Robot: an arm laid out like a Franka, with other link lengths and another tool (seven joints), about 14 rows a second.
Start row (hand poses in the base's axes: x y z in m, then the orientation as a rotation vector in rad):
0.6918 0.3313 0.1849 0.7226 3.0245 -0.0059
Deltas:
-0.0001 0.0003 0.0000 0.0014 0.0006 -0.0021
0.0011 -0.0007 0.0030 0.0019 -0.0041 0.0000
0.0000 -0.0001 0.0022 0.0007 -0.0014 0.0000
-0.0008 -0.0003 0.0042 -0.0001 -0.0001 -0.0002
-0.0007 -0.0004 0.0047 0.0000 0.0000 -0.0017
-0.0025 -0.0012 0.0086 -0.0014 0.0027 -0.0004
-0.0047 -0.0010 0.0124 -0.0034 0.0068 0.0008
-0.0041 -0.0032 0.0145 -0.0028 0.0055 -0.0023
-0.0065 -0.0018 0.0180 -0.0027 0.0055 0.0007
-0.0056 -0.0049 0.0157 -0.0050 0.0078 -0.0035
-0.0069 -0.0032 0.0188 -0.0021 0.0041 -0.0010
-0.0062 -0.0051 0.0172 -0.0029 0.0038 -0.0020
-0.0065 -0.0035 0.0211 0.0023 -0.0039 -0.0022
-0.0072 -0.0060 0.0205 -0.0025 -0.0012 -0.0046
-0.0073 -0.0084 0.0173 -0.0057 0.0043 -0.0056
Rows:
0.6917 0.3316 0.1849 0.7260 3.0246 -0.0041
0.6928 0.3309 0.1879 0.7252 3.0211 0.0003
0.6928 0.3308 0.1901 0.7249 3.0199 0.0019
0.6920 0.3305 0.1943 0.7252 3.0197 0.0018
0.6913 0.3301 0.1990 0.7278 3.0191 0.0018
0.6888 0.3289 0.2076 0.7289 3.0212 -0.0013
0.6841 0.3279 0.2200 0.7289 3.0272 -0.0089
0.6800 0.3247 0.2345 0.7334 3.0309 -0.0152
0.6735 0.3229 0.2525 0.7333 3.0357 -0.0213
0.6679 0.3180 0.2682 0.7400 3.0406 -0.0319
0.6610 0.3148 0.2870 0.7423 3.0436 -0.0367
0.6548 0.3097 0.3042 0.7460 3.0457 -0.0426
0.6483 0.3062 0.3253 0.7487 3.0418 -0.0376
0.6411 0.3002 0.3458 0.7553 3.0384 -0.0410
0.6338 0.2918 0.3631 0.7644 3.0389 -0.0514

